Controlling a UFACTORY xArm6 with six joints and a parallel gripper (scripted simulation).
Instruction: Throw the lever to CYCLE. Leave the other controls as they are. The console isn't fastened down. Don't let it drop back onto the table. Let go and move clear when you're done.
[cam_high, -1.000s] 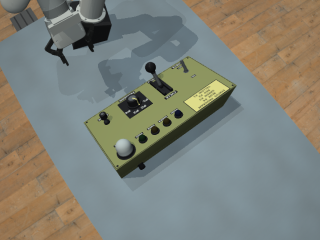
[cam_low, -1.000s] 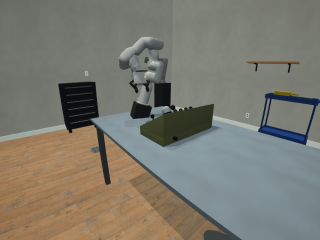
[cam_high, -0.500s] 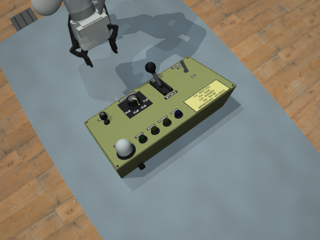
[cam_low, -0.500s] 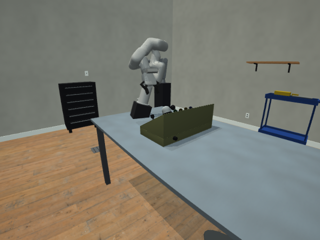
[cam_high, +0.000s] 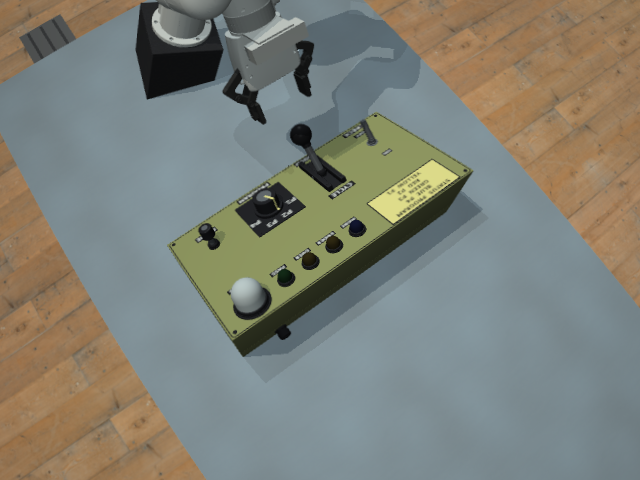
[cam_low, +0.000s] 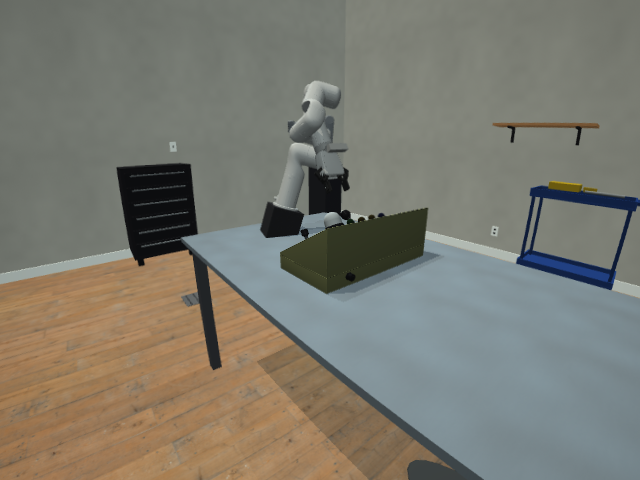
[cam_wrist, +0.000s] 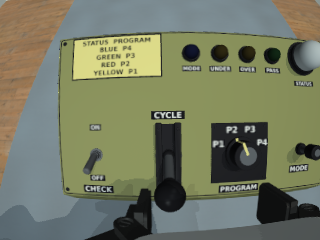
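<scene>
Right now the black ball-topped lever is 13 cm below my hand, 6 cm ahead of it and 2 cm to the left of it. From my hand the other things lie so: rotary selector: 13 cm below, 10 cm to the right, 8 cm ahead; metal check switch: 14 cm to the left, 14 cm below, 9 cm ahead; olive console: 16 cm below, 11 cm ahead, 5 cm to the right.
</scene>
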